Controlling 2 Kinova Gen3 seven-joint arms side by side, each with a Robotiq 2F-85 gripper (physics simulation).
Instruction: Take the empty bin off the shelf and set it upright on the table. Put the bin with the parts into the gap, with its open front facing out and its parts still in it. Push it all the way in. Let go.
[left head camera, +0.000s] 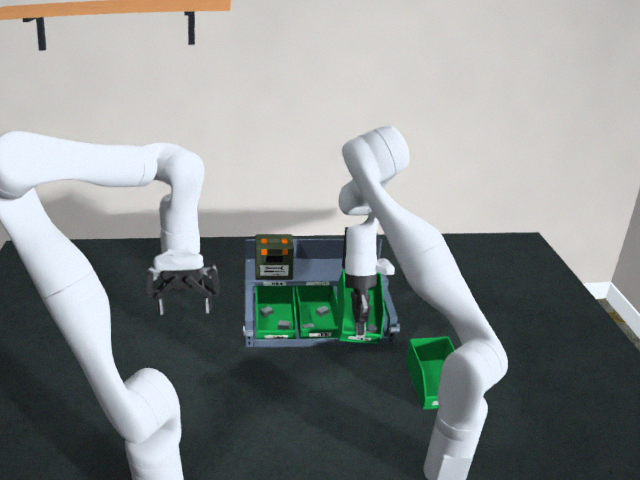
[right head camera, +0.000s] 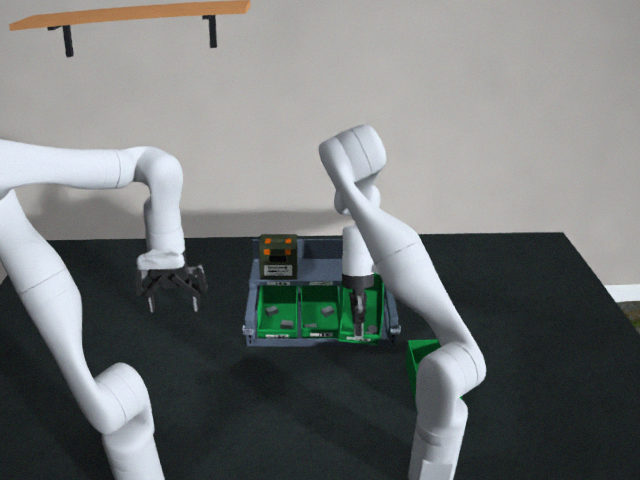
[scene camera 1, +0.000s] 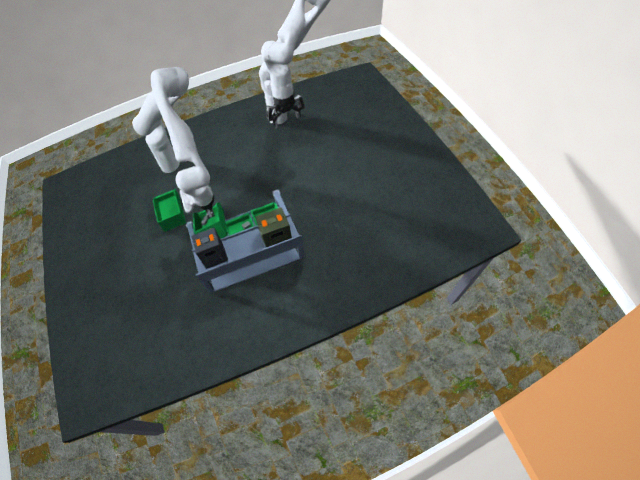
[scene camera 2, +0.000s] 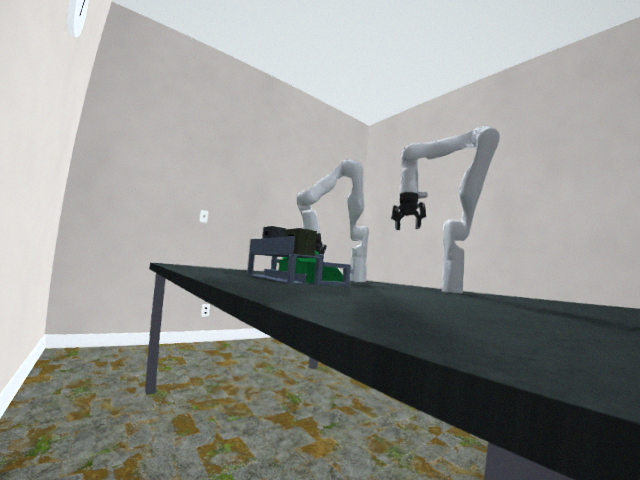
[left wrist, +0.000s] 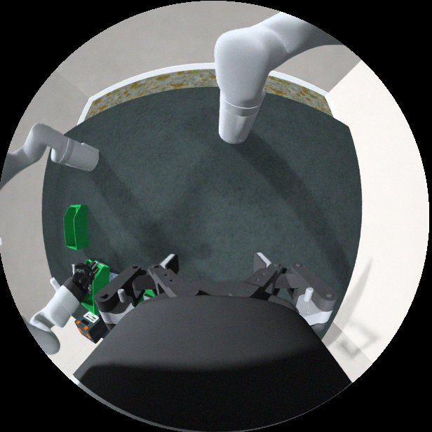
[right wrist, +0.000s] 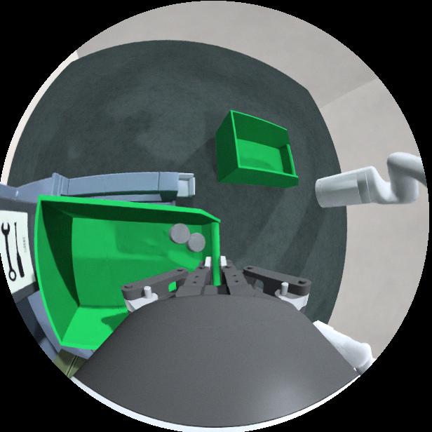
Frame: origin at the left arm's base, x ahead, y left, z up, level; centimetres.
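Where they show: left gripper, fingertip midpoint: (left head camera: 184, 311) (right head camera: 174, 309) (scene camera 1: 287, 121) (scene camera 2: 407, 229); right gripper, fingertip midpoint: (left head camera: 360, 335) (right head camera: 358, 336); left arm's base, origin of the base link: (scene camera 1: 278, 118) (scene camera 2: 451, 292); right arm's base, origin of the base link: (left head camera: 445, 470) (right head camera: 430, 476) (scene camera 1: 170, 165) (scene camera 2: 356, 281).
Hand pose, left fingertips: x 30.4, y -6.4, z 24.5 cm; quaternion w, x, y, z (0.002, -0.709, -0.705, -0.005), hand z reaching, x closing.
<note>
Things, the pixels of their top centre, and the offset from my left fingertips.
- empty bin, middle of its top: (right head camera: 435, 362) (left head camera: 438, 359) (scene camera 1: 165, 202) dz -17.0, dx -1.8, dy -56.9 cm
- olive box, middle of its top: (left head camera: 274, 240) (right head camera: 278, 240) (scene camera 1: 271, 220) (scene camera 2: 301, 229) dz -4.6, dx +36.3, dy -22.8 cm
- black box, middle of its top: (left head camera: 362, 232) (scene camera 1: 204, 239) (scene camera 2: 274, 227) dz -2.1, dx +34.0, dy -45.8 cm
The bin with the parts (left head camera: 375, 304) (scene camera 1: 220, 218) (right wrist: 125, 250) is green, with two grey discs by its front lip. It is in the right bay of the grey-blue shelf (left head camera: 249, 310) (scene camera 1: 253, 256) (right wrist: 120, 184) in the left head view, its back raised and its lip slightly ahead of the neighbouring bins. My right gripper (left head camera: 360, 334) (right head camera: 358, 335) (right wrist: 215, 263) is shut on its front lip. The empty bin (left head camera: 426, 369) (scene camera 1: 168, 206) (left wrist: 77, 227) (right wrist: 260, 150) stands upright on the table. My left gripper (left head camera: 183, 310) (right head camera: 173, 308) (scene camera 2: 407, 227) (left wrist: 215, 262) is open, high above the table, left of the shelf in the head views.
Two green bins (left head camera: 276, 299) (left head camera: 316, 297) with grey parts fill the other bays. An olive box (left head camera: 273, 260) (scene camera 1: 273, 227) and a black box (scene camera 1: 209, 249) stand on the upper deck, the black one behind the right bay. My right forearm passes over the empty bin in the head views.
</note>
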